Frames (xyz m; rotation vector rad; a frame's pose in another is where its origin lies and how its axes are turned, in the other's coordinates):
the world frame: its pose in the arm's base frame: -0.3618 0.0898 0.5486 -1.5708 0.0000 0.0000
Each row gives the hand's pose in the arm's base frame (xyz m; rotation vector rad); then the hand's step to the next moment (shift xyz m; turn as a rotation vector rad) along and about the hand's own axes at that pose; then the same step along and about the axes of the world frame.
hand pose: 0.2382 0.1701 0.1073 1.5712 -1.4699 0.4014
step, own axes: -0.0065 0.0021 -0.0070 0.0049 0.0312 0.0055
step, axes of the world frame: -0.0011 0.0004 0.0097 -0.0291 -0.0130 -0.0031
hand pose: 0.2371 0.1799 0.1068 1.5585 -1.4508 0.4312
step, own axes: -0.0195 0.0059 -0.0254 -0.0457 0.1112 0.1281
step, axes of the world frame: -0.0018 0.0000 0.0325 -0.1545 0.0573 -0.0608
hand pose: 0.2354 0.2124 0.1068 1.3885 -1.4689 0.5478
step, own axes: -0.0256 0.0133 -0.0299 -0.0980 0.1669 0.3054
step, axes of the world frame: -0.0060 0.0064 0.0406 -0.2759 0.1564 -0.1735
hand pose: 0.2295 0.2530 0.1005 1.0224 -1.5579 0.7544
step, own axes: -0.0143 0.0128 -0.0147 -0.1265 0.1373 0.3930
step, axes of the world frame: -0.0044 0.0100 0.0215 -0.2853 0.2052 -0.2566
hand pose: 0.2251 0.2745 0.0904 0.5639 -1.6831 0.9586
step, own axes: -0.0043 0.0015 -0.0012 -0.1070 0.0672 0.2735
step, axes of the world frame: 0.0009 0.0044 0.0014 -0.1708 0.1518 -0.1964
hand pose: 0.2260 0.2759 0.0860 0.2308 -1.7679 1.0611
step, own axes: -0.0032 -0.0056 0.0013 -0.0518 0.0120 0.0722
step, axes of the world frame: 0.0039 -0.0003 -0.0053 -0.0308 0.0565 -0.0625
